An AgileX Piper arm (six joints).
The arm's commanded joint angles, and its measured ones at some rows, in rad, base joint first. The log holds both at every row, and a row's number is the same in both.
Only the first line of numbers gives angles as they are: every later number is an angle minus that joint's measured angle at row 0.
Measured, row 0: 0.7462, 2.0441, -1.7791, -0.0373, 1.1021, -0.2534
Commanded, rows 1 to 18: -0.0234, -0.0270, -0.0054, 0.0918, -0.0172, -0.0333; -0.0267, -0.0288, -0.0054, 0.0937, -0.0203, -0.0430; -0.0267, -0.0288, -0.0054, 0.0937, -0.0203, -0.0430; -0.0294, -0.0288, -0.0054, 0.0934, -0.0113, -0.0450; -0.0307, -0.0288, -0.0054, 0.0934, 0.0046, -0.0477; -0.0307, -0.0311, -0.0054, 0.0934, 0.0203, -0.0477; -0.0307, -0.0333, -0.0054, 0.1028, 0.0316, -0.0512; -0.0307, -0.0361, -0.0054, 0.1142, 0.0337, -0.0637; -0.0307, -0.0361, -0.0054, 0.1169, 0.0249, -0.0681; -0.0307, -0.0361, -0.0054, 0.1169, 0.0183, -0.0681; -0.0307, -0.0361, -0.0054, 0.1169, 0.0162, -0.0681; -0.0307, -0.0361, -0.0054, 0.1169, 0.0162, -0.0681; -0.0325, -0.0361, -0.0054, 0.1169, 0.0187, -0.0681; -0.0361, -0.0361, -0.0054, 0.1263, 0.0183, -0.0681; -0.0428, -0.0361, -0.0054, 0.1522, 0.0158, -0.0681; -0.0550, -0.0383, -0.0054, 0.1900, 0.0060, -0.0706; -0.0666, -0.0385, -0.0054, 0.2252, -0.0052, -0.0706; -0.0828, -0.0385, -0.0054, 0.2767, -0.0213, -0.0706
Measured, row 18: -0.0364, -0.0187, 0.0000, 0.1540, 0.0182, -0.0594
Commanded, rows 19 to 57: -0.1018, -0.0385, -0.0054, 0.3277, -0.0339, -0.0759; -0.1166, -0.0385, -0.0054, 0.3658, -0.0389, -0.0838; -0.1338, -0.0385, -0.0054, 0.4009, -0.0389, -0.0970; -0.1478, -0.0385, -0.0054, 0.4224, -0.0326, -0.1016; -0.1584, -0.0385, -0.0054, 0.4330, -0.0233, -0.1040; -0.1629, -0.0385, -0.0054, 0.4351, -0.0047, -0.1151; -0.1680, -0.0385, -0.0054, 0.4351, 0.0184, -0.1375; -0.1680, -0.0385, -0.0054, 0.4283, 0.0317, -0.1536; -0.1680, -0.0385, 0.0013, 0.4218, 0.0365, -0.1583; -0.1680, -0.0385, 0.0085, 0.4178, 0.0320, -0.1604; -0.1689, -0.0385, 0.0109, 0.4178, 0.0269, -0.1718; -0.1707, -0.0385, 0.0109, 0.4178, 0.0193, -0.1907; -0.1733, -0.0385, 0.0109, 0.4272, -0.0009, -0.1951; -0.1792, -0.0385, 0.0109, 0.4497, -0.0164, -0.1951; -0.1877, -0.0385, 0.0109, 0.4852, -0.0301, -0.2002; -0.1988, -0.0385, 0.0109, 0.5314, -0.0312, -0.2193; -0.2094, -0.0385, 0.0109, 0.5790, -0.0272, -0.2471; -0.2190, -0.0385, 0.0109, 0.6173, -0.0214, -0.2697; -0.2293, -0.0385, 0.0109, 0.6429, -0.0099, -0.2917; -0.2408, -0.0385, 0.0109, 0.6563, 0.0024, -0.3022; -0.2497, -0.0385, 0.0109, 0.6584, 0.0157, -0.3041; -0.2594, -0.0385, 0.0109, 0.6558, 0.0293, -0.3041; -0.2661, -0.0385, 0.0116, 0.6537, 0.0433, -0.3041; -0.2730, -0.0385, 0.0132, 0.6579, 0.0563, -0.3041; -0.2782, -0.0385, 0.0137, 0.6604, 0.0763, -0.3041; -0.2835, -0.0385, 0.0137, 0.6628, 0.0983, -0.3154; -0.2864, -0.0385, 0.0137, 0.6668, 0.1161, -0.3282; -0.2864, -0.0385, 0.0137, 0.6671, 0.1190, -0.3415; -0.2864, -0.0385, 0.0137, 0.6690, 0.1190, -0.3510; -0.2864, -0.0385, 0.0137, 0.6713, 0.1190, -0.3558; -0.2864, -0.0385, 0.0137, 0.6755, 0.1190, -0.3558; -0.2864, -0.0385, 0.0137, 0.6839, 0.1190, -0.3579; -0.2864, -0.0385, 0.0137, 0.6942, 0.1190, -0.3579; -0.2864, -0.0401, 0.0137, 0.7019, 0.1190, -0.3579; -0.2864, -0.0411, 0.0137, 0.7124, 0.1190, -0.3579; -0.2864, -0.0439, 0.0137, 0.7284, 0.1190, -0.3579; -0.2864, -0.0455, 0.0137, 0.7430, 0.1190, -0.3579; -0.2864, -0.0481, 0.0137, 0.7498, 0.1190, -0.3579; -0.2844, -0.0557, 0.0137, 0.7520, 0.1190, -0.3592
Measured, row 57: -0.2812, -0.0283, 0.0105, 0.7144, 0.1126, -0.3468
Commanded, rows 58 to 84: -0.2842, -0.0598, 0.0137, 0.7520, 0.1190, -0.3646; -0.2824, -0.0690, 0.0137, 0.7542, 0.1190, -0.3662; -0.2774, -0.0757, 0.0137, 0.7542, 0.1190, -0.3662; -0.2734, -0.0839, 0.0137, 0.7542, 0.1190, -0.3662; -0.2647, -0.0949, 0.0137, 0.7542, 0.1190, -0.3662; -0.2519, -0.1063, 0.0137, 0.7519, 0.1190, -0.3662; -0.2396, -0.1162, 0.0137, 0.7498, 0.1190, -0.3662; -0.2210, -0.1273, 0.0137, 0.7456, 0.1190, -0.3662; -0.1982, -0.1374, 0.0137, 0.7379, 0.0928, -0.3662; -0.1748, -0.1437, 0.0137, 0.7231, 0.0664, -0.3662; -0.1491, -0.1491, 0.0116, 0.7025, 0.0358, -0.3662; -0.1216, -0.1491, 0.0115, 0.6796, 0.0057, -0.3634; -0.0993, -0.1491, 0.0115, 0.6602, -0.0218, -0.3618; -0.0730, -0.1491, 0.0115, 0.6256, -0.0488, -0.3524; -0.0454, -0.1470, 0.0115, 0.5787, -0.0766, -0.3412; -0.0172, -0.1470, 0.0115, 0.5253, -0.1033, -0.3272; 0.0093, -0.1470, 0.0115, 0.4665, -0.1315, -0.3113; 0.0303, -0.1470, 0.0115, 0.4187, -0.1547, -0.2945; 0.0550, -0.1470, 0.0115, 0.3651, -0.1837, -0.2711; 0.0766, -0.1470, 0.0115, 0.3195, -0.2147, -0.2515; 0.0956, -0.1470, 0.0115, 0.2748, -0.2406, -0.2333; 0.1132, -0.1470, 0.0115, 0.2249, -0.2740, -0.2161; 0.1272, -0.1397, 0.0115, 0.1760, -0.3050, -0.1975; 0.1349, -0.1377, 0.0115, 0.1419, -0.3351, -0.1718; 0.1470, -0.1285, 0.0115, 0.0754, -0.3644, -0.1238; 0.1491, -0.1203, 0.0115, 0.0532, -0.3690, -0.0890; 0.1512, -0.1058, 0.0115, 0.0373, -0.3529, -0.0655
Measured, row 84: 0.1404, -0.1326, 0.0124, 0.1451, -0.3237, -0.1596
